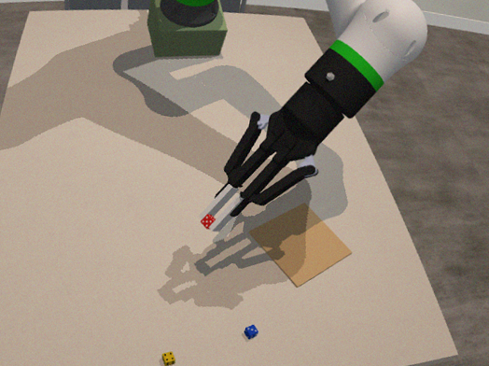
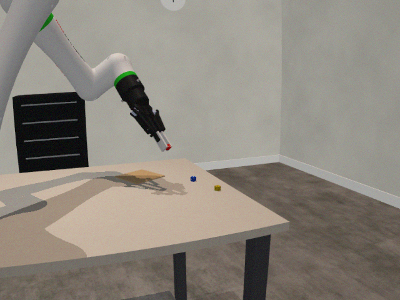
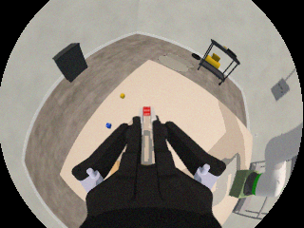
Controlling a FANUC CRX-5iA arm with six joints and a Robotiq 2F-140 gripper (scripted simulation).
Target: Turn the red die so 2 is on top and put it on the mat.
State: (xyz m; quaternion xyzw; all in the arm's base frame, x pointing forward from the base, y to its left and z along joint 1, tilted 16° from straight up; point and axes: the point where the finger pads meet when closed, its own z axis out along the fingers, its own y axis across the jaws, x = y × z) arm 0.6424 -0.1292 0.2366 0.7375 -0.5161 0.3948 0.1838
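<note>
The tan mat is 20 mm behind my hand, 180 mm to the left of it and 160 mm below it. Round my hand: red die: 10 mm ahead, 20 mm to the right, 20 mm below; blue die: 130 mm ahead, 20 mm to the left, 160 mm below; yellow die: 150 mm ahead, 120 mm to the right, 160 mm below.
</note>
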